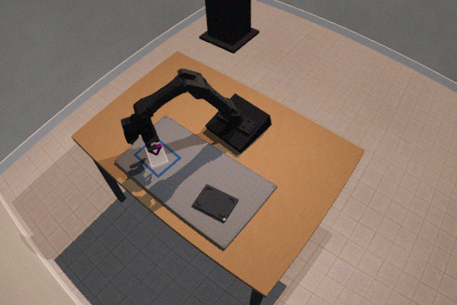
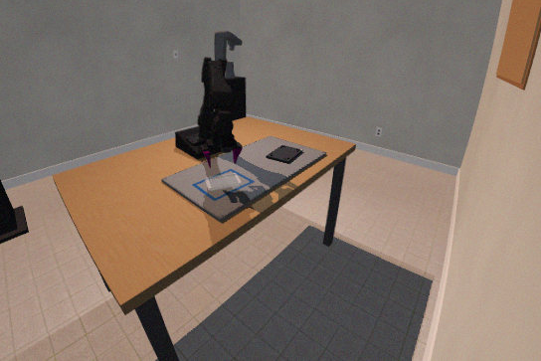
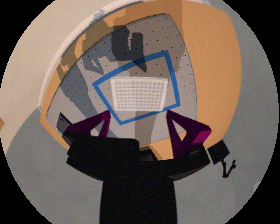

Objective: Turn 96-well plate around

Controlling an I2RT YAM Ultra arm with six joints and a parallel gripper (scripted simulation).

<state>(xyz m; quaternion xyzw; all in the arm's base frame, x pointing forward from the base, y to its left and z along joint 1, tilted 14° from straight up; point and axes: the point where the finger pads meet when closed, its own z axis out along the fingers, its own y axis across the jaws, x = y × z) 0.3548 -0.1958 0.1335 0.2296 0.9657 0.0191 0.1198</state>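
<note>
Right now my hand is 8 cm above the white 96-well plate. Also, from my hand: white A1 label: 6 cm ahead, 46 cm to the left, 7 cm below; then dark plate nest N1: 2 cm ahead, 38 cm to the left, 8 cm below.
</note>
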